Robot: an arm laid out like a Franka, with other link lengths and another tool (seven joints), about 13 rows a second.
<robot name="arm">
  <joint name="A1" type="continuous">
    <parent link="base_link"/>
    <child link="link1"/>
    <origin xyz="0 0 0.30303" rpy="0 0 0"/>
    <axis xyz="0 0 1"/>
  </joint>
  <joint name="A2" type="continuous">
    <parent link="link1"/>
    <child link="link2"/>
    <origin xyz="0 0 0" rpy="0 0 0"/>
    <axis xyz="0 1 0"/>
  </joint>
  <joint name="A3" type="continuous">
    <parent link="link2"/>
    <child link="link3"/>
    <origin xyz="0 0 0.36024" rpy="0 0 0"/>
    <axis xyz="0 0 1"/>
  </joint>
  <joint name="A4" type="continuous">
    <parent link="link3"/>
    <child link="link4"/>
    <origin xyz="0.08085 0 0" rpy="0 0 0"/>
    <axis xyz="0 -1 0"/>
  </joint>
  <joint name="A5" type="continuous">
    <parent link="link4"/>
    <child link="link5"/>
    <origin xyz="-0.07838 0 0.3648" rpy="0 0 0"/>
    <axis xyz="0 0 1"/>
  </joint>
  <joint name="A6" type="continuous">
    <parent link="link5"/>
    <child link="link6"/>
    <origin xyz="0 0 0" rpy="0 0 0"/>
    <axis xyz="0 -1 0"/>
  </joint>
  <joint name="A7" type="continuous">
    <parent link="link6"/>
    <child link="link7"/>
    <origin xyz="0.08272 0 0" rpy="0 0 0"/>
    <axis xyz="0 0 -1"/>
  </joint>
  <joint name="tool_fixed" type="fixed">
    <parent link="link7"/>
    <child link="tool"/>
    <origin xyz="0.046 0.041 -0.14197" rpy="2.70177 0 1.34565"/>
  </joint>
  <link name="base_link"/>
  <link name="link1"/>
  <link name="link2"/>
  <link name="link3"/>
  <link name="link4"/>
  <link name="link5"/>
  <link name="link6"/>
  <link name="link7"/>
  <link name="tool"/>
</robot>
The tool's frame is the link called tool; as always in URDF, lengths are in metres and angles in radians. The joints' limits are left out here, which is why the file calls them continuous.
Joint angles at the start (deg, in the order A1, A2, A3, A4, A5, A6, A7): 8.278 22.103 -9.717 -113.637 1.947 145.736 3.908
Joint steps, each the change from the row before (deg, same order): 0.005 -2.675 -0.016 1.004 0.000 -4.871 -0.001; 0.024 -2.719 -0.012 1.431 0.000 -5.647 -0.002; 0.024 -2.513 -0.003 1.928 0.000 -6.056 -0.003; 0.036 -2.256 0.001 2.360 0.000 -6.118 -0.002; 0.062 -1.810 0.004 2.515 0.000 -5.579 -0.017; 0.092 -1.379 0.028 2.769 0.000 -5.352 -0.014; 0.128 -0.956 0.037 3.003 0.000 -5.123 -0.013; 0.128 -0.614 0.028 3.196 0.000 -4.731 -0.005; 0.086 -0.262 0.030 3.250 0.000 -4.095 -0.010; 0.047 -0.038 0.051 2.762 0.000 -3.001 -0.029
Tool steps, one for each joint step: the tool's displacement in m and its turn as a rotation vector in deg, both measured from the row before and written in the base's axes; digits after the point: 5 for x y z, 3 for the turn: -0.00431 0.00025 0.02658 0.549 1.215 -0.121; -0.00570 0.00057 0.02882 0.582 1.521 -0.059; -0.00636 0.00073 0.02991 0.560 1.638 0.005; -0.00679 0.00091 0.03090 0.510 1.524 0.073; -0.00663 0.00119 0.02883 0.411 1.272 0.153; -0.00640 0.00179 0.02700 0.327 1.218 0.230; -0.00594 0.00234 0.02507 0.240 1.175 0.291; -0.00514 0.00228 0.02402 0.160 0.928 0.283; -0.00373 0.00192 0.02211 0.081 0.586 0.245; -0.00231 0.00167 0.01780 0.029 0.202 0.223
